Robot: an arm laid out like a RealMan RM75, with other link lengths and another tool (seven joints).
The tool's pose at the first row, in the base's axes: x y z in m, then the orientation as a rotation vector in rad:
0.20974, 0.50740, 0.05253, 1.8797, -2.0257, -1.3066
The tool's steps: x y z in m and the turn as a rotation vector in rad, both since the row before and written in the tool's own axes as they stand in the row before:
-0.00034, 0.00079, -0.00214, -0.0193, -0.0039, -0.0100
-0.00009, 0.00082, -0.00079, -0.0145, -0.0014, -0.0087
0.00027, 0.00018, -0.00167, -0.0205, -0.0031, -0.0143
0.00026, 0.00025, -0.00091, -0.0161, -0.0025, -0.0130
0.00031, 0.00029, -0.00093, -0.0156, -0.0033, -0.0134
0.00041, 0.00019, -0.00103, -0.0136, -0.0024, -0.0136
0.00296, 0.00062, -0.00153, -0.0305, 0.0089, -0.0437
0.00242, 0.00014, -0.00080, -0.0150, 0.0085, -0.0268
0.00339, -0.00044, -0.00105, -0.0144, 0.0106, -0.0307
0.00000, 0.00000, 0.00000, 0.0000, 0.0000, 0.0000
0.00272, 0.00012, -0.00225, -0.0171, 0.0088, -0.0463
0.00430, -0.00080, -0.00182, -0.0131, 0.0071, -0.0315
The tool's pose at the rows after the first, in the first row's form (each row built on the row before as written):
0.21045, 0.50650, 0.05453, 1.8830, -2.0008, -1.3283
0.21031, 0.50606, 0.05557, 1.8873, -1.9804, -1.3429
0.21112, 0.50495, 0.05657, 1.8952, -1.9506, -1.3652
0.21144, 0.50422, 0.05714, 1.9034, -1.9259, -1.3831
0.21175, 0.50343, 0.05771, 1.9118, -1.9016, -1.4015
0.21219, 0.50252, 0.05821, 1.9214, -1.8787, -1.4174
0.21215, 0.49914, 0.05791, 1.9631, -1.8113, -1.4385
0.21220, 0.49672, 0.05711, 1.9908, -1.7722, -1.4449
0.21278, 0.49358, 0.05550, 2.0235, -1.7296, -1.4490
0.21278, 0.49358, 0.05550, 2.0235, -1.7296, -1.4490
0.21398, 0.49027, 0.05523, 2.0714, -1.6720, -1.4609
0.21555, 0.48631, 0.05315, 2.1030, -1.6301, -1.4678

